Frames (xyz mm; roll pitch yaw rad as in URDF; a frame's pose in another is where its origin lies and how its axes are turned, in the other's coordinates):
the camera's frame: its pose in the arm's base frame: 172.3 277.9 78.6 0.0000 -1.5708 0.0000
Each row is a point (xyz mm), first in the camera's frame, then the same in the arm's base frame.
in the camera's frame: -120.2 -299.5 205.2
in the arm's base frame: -32.9 -21.6 -41.6
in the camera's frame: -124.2 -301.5 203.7
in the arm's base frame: -31.4 -23.6 -45.6
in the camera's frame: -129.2 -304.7 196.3
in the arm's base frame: -24.0 -26.8 -50.6
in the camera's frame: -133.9 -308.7 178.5
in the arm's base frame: -6.2 -30.8 -55.3
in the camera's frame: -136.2 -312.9 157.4
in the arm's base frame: 14.9 -35.0 -57.6
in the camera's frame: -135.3 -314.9 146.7
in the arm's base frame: 25.6 -37.0 -56.7
